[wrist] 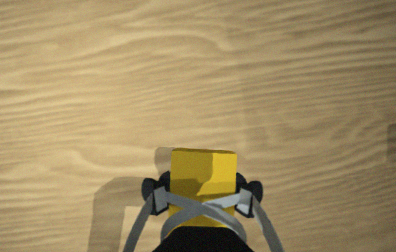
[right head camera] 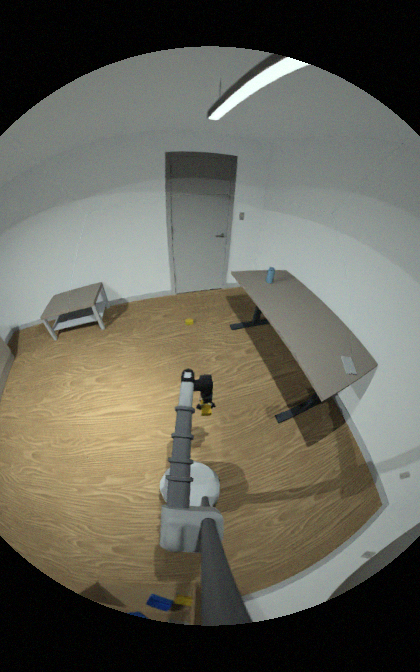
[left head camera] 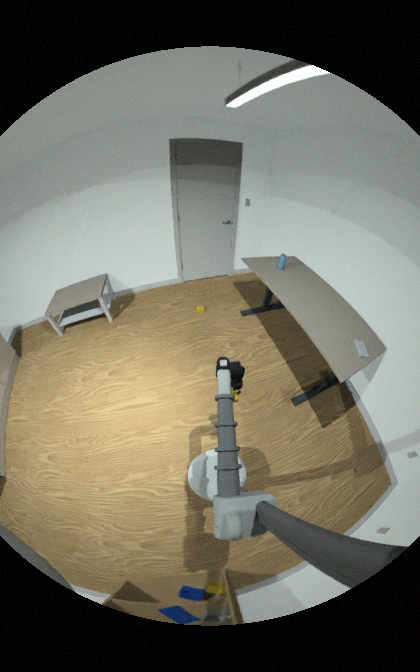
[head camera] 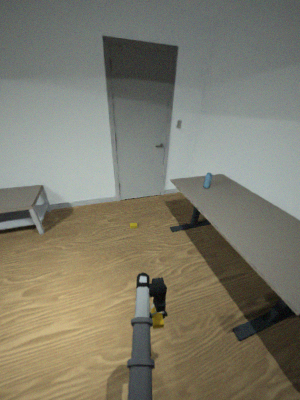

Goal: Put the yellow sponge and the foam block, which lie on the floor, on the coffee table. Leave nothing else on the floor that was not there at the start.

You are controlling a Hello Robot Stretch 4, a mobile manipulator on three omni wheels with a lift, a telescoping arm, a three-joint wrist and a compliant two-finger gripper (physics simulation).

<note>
The pictures show: the gripper, a coffee table and a grey door.
</note>
